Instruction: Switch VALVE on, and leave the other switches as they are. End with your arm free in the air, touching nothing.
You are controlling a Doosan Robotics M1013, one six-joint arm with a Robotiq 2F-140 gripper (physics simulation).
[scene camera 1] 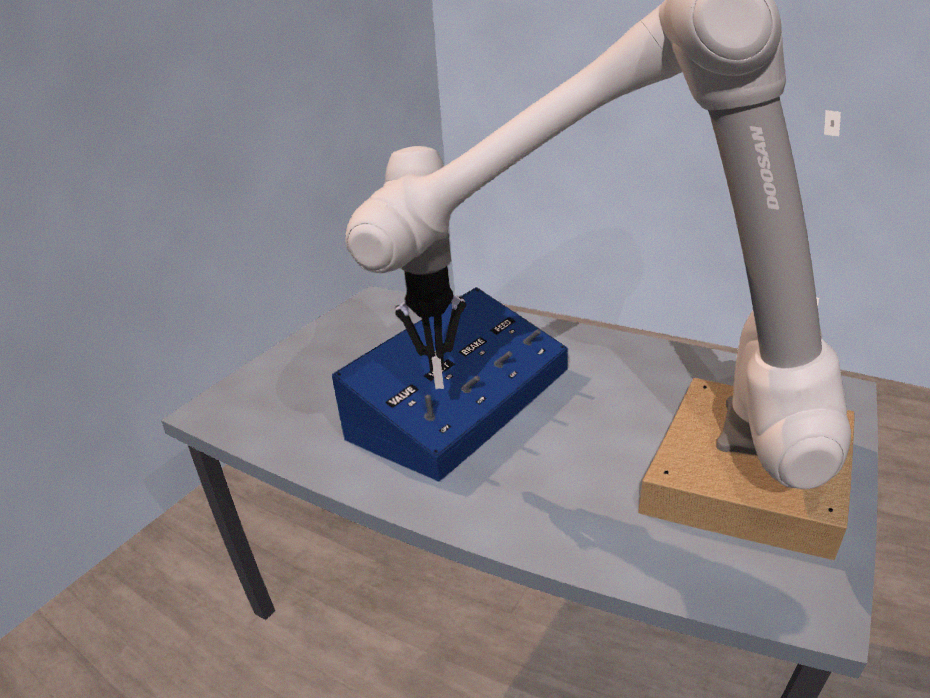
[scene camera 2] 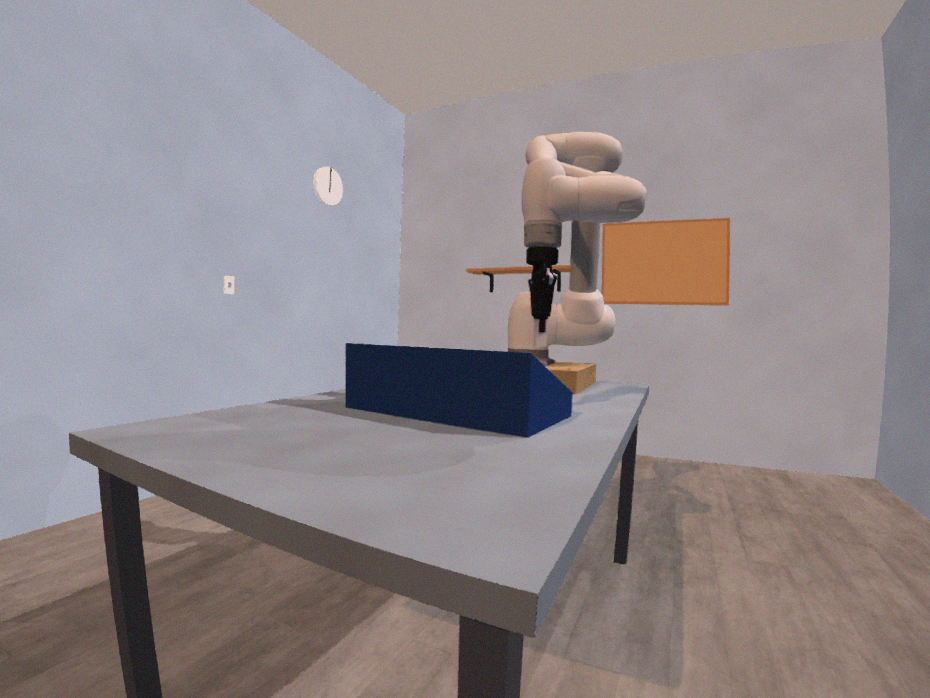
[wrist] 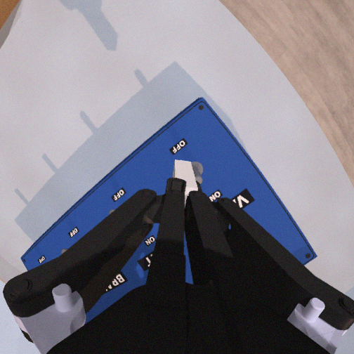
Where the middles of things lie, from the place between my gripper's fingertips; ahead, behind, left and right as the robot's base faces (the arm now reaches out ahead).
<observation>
My hand is 190 mm to the left of the blue switch box (scene camera 1: 380,396), 90 mm above it and 60 mm short of it.
</observation>
